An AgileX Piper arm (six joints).
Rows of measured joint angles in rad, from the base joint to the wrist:
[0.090, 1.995, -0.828, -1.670, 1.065, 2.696]
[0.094, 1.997, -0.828, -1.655, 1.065, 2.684]
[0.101, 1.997, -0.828, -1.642, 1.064, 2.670]
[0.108, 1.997, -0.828, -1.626, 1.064, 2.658]
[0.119, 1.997, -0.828, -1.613, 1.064, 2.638]
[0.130, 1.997, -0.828, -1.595, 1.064, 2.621]
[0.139, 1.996, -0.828, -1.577, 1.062, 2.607]
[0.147, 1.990, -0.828, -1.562, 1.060, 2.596]
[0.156, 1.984, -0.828, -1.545, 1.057, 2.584]
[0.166, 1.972, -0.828, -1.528, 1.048, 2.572]
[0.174, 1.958, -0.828, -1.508, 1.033, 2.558]
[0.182, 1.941, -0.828, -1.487, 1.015, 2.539]
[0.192, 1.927, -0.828, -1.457, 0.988, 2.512]
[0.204, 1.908, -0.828, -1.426, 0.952, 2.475]
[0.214, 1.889, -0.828, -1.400, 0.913, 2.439]
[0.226, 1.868, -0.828, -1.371, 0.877, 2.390]
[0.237, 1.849, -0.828, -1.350, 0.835, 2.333]
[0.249, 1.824, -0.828, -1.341, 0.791, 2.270]
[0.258, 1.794, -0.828, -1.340, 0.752, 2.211]
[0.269, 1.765, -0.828, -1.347, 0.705, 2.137]
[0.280, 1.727, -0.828, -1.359, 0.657, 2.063]
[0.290, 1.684, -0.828, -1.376, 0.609, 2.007]
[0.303, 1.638, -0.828, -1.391, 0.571, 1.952]
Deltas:
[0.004, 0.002, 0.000, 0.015, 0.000, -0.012]
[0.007, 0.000, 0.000, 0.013, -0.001, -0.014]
[0.007, 0.000, 0.000, 0.016, 0.000, -0.012]
[0.011, 0.000, 0.000, 0.013, 0.000, -0.020]
[0.011, 0.000, 0.000, 0.018, 0.000, -0.017]
[0.009, -0.001, 0.000, 0.018, -0.002, -0.014]
[0.008, -0.006, 0.000, 0.015, -0.002, -0.011]
[0.009, -0.006, 0.000, 0.017, -0.003, -0.012]
[0.010, -0.012, 0.000, 0.017, -0.009, -0.012]
[0.008, -0.014, 0.000, 0.020, -0.015, -0.014]
[0.008, -0.017, 0.000, 0.021, -0.018, -0.019]
[0.010, -0.014, 0.000, 0.030, -0.027, -0.027]
[0.012, -0.019, 0.000, 0.031, -0.036, -0.037]
[0.010, -0.019, 0.000, 0.026, -0.039, -0.036]
[0.012, -0.021, 0.000, 0.029, -0.036, -0.049]
[0.011, -0.019, 0.000, 0.021, -0.042, -0.057]
[0.012, -0.025, 0.000, 0.009, -0.044, -0.063]
[0.009, -0.030, 0.000, 0.001, -0.039, -0.059]
[0.011, -0.029, 0.000, -0.007, -0.047, -0.074]
[0.011, -0.038, 0.000, -0.012, -0.048, -0.074]
[0.010, -0.043, 0.000, -0.017, -0.048, -0.056]
[0.013, -0.046, 0.000, -0.015, -0.038, -0.055]

